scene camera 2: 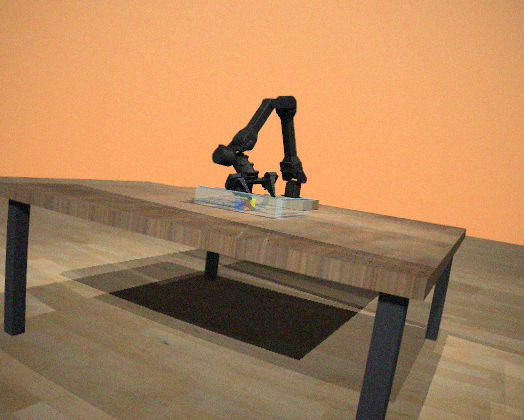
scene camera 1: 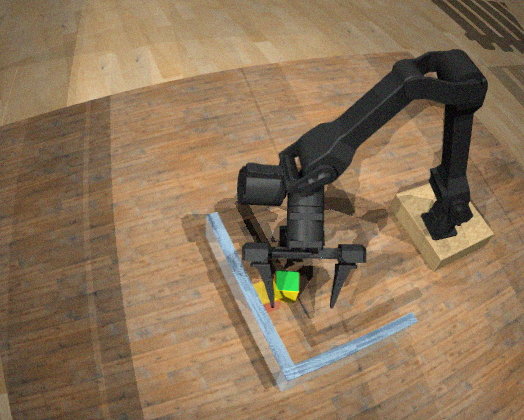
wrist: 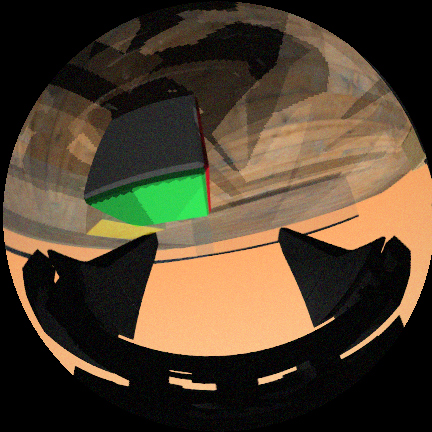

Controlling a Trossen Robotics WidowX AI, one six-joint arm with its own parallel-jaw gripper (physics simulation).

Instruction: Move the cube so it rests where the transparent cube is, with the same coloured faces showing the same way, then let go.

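Places are measured from the arm's base along level axes (x ahead, y left, z up), in metres.
Where they show: gripper, fingertip midpoint: (scene camera 1: 302,308) (wrist: 218,236); arm's base at its link origin: (scene camera 2: 291,197) (scene camera 1: 439,225).
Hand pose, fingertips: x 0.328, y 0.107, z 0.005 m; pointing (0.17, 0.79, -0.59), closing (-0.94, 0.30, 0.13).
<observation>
Things, the pixels of their top centre, and the offset from my fingertips. Level surfaces: height alone.
- solid cube at its top centre: (wrist: 154,210) (scene camera 1: 287,280) dx +0.006, dy -0.058, dz -0.006 m
- transparent cube at its top centre: (wrist: 120,232) (scene camera 1: 266,291) dx +0.046, dy -0.045, dz -0.006 m
- wooden table at its surface level: dz -0.047 m
The solid cube (scene camera 1: 287,281) (scene camera 2: 252,202) (wrist: 172,200) has its green face up and a yellow side in scene camera 1; the wrist view shows green, a shaded grey face and a thin red edge. The transparent cube (scene camera 1: 263,292) (scene camera 2: 240,204) (wrist: 120,229) is directly beside it, toward the long wall, with a yellow top and a reddish side. My gripper (scene camera 1: 302,306) (scene camera 2: 262,194) (wrist: 218,236) is open and empty. In scene camera 1 its left finger overlaps the transparent cube, and the solid cube appears between the fingers, nearer the left one. Finger height is hard to tell.
An L-shaped, see-through wall with a light blue top (scene camera 1: 270,332) (scene camera 2: 210,196) stands on the wooden table (scene camera 1: 175,300) (scene camera 2: 375,220); its long side runs close to the transparent cube. The arm's base stands on a pale wooden block (scene camera 1: 420,240) at the right. Arm shadows cross the table.
</observation>
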